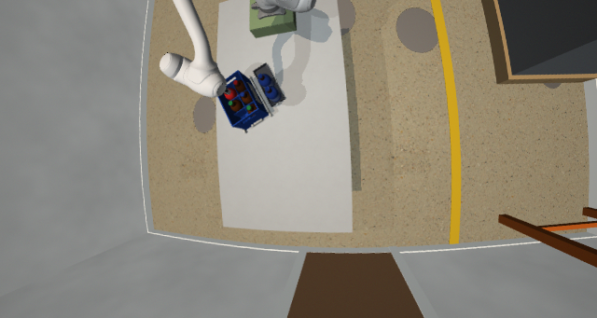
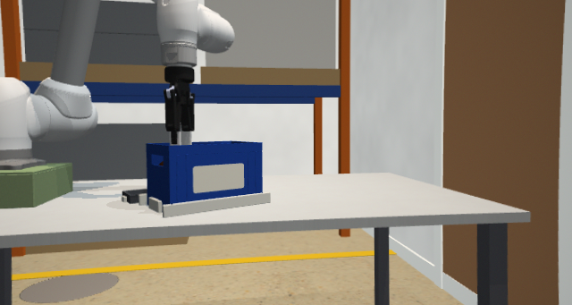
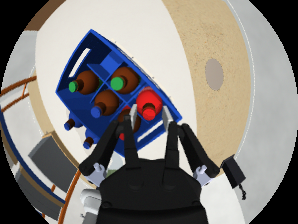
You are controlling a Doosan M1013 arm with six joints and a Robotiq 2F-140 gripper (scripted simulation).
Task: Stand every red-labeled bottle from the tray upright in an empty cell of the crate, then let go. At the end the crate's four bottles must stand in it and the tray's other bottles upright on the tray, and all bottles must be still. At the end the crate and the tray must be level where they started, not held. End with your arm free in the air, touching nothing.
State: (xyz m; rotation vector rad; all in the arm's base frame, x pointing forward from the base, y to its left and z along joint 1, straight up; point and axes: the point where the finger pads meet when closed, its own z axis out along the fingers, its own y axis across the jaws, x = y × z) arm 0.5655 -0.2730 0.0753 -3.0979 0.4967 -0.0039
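The red-labeled bottle lies 9 cm below my hand. From my hand the other things lie so: blue crate (9 cm below, 8 cm to the left, 5 cm ahead).
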